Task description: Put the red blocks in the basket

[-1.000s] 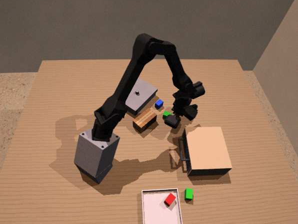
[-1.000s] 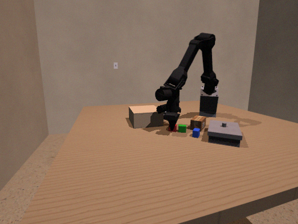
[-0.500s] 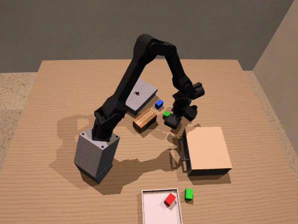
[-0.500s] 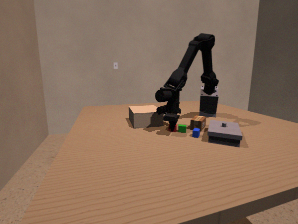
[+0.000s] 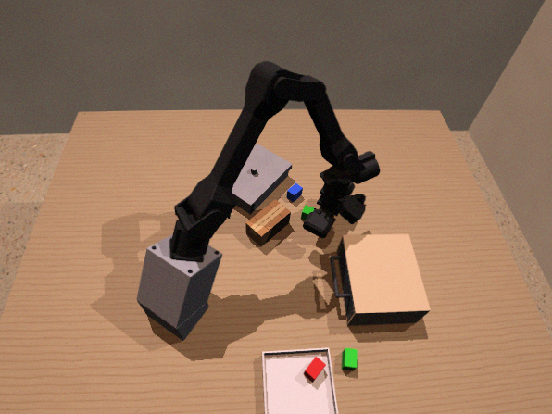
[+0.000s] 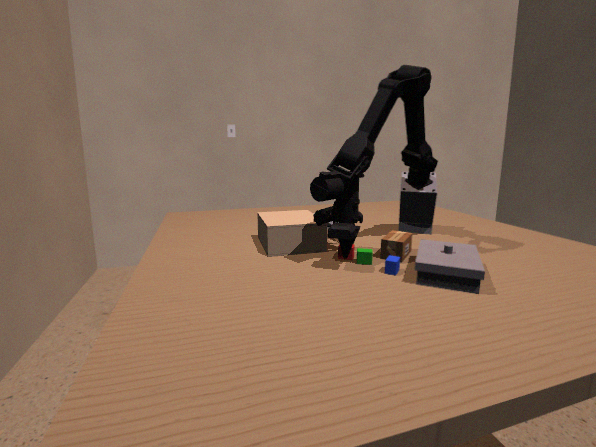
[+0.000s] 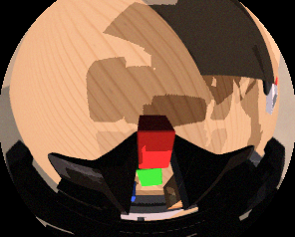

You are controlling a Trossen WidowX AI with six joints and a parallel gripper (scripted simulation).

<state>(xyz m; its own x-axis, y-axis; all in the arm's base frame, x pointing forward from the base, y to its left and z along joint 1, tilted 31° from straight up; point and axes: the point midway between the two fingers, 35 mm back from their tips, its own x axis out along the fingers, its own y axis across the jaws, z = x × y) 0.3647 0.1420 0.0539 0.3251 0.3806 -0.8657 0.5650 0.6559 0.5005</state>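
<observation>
The white tray lies 130 mm behind my hand, 400 mm to the right of it and 40 mm below it. Also, from my hand: drawer 80 mm ahead, 180 mm to the right, 10 mm below; blue block 70 mm behind, 100 mm to the left, 30 mm below; brown crate 150 mm behind, 10 mm below.
</observation>
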